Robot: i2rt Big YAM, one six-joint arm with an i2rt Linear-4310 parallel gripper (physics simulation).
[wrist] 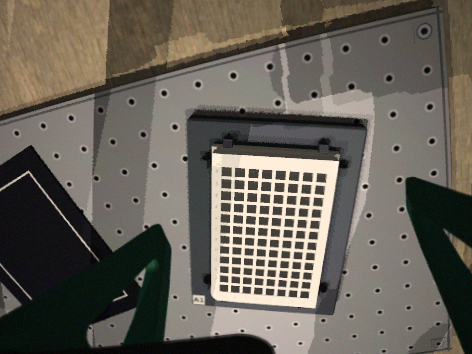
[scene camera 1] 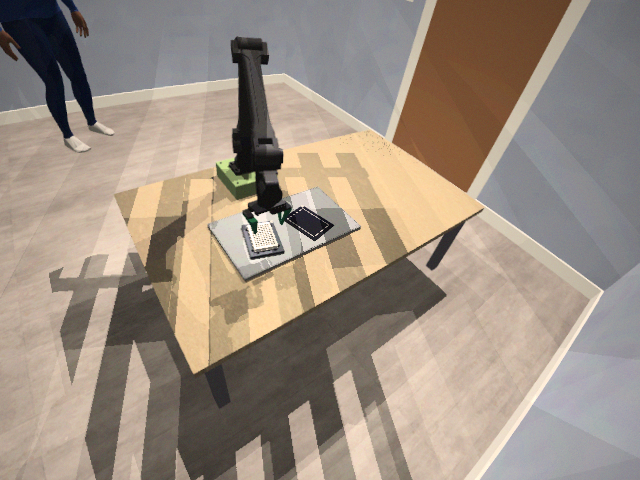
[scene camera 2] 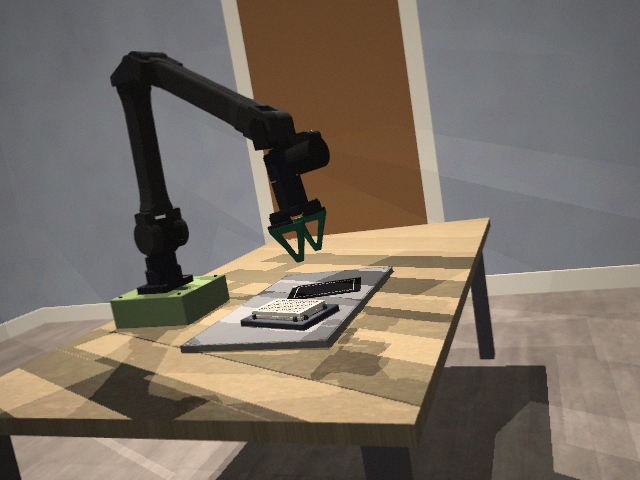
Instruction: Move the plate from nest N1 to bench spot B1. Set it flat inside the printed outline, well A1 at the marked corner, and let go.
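Places are measured from the arm's base along level axes (x ahead, y left, z up), in metres.
Pixels of known places: gripper, between the fingertips: [wrist: 280, 215] [scene camera 1: 268, 229] [scene camera 2: 309, 255]; arm's base, origin of its link: [scene camera 1: 244, 167] [scene camera 2: 166, 287].
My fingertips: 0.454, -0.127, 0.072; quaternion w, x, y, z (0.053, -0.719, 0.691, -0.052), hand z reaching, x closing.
For each thing: its middle in the pictures, then the offset to it from my fingertips, as dx, dy, dz. "spot": a spot on its surface instead. Level surfaces: height alone.
- white well plate, middle of its body: [wrist: 268, 232] [scene camera 2: 288, 308] [scene camera 1: 262, 236] -0.074, +0.018, -0.109
- label reading A1, a spot on its surface: [wrist: 198, 299] spot: -0.135, +0.089, -0.116
- dark pad, a spot on its surface: [wrist: 30, 240] [scene camera 2: 332, 287] [scene camera 1: 311, 224] spot: -0.062, +0.228, -0.126
- white printed outline, a spot on its surface: [wrist: 60, 212] spot: -0.040, +0.187, -0.126
- wooden table, height of its surface: dz -0.141
The white well plate [scene camera 1: 264, 237] [scene camera 2: 290, 308] [wrist: 269, 232] sits in the dark nest N1 [scene camera 1: 268, 254] [scene camera 2: 273, 324] [wrist: 199, 215], between its small corner posts. A label reading A1 [wrist: 198, 299] is on the nest at the lower left in the wrist view. My gripper [scene camera 1: 268, 227] [scene camera 2: 309, 255] [wrist: 280, 215] is open and empty, well above the plate, its green fingers spread wide to either side in the wrist view. Bench spot B1 is a dark pad [scene camera 1: 309, 223] [scene camera 2: 328, 287] [wrist: 30, 240] with a white printed outline [wrist: 60, 212]. I cannot tell which corner is marked.
Nest and pad are on a grey perforated board [scene camera 1: 227, 232] [scene camera 2: 217, 342] [wrist: 400, 115] on the wooden table [scene camera 1: 398, 196] [scene camera 2: 361, 408] [wrist: 50, 45]. The arm stands on a green block [scene camera 1: 237, 184] [scene camera 2: 155, 310] behind the board. A person [scene camera 1: 56, 67] stands beyond the table.
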